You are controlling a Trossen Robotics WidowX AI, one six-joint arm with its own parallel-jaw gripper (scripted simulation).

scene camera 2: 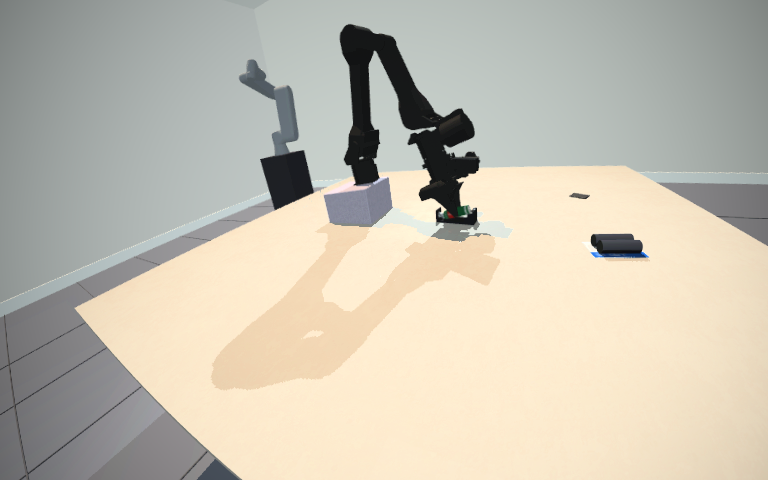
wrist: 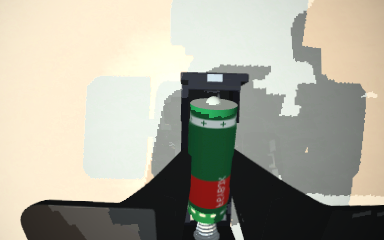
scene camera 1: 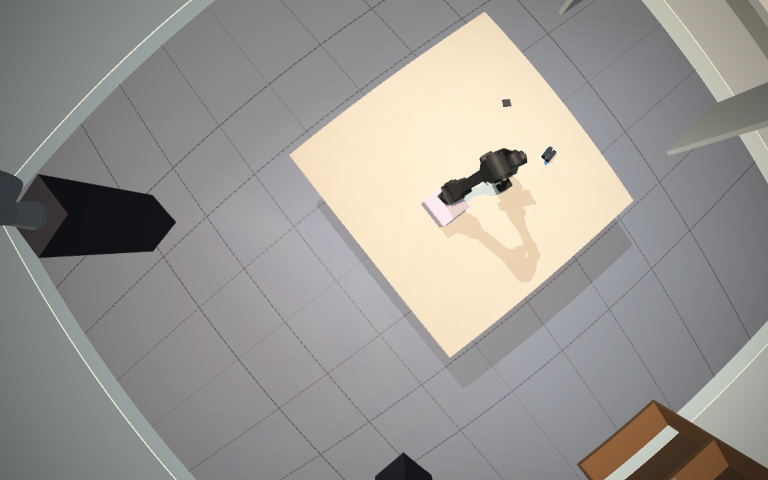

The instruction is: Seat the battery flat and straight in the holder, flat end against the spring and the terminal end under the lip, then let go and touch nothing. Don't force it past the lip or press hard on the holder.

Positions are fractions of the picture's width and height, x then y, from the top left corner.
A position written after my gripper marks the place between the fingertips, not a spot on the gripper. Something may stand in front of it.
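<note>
Through scene camera 2 I see my gripper (scene camera 2: 0.60, 0.45). The wrist view shows me my gripper (wrist: 0.54, 0.65) as well, and in that same view there is a battery (wrist: 0.55, 0.54).
</note>
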